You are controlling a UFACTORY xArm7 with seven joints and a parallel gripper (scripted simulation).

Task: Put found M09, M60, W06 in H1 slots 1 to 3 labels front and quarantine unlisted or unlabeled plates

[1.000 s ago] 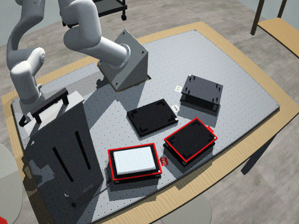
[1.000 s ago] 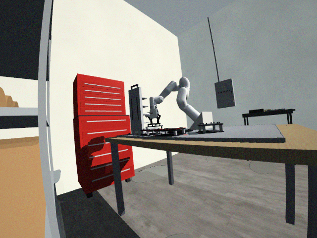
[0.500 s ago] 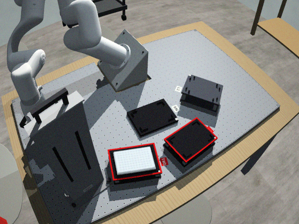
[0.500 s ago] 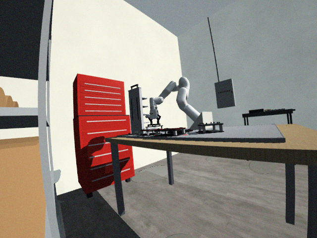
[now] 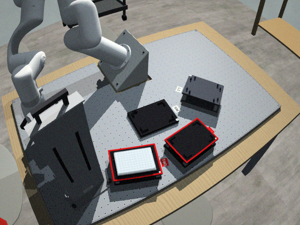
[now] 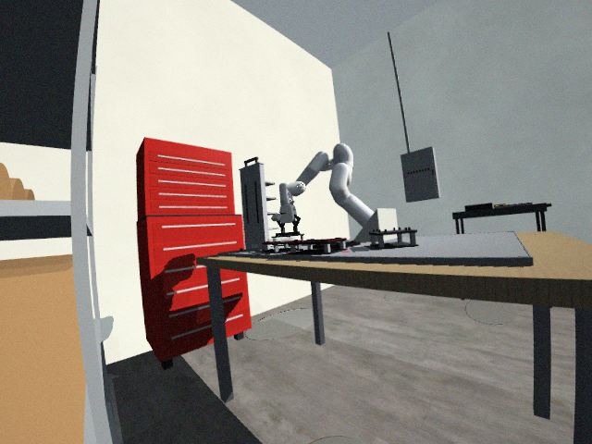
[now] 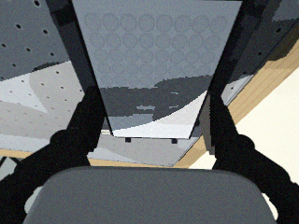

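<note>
My hand is 10 mm short of the dark-framed plate and 10 mm above it. From my hand the other things lie so: plate hotel H1: 270 mm ahead, 40 mm to the left, 130 mm above; then white well plate: 280 mm ahead, 240 mm to the left, 30 mm below; then black nest N6: 130 mm ahead, 410 mm to the left, 70 mm below.
</note>
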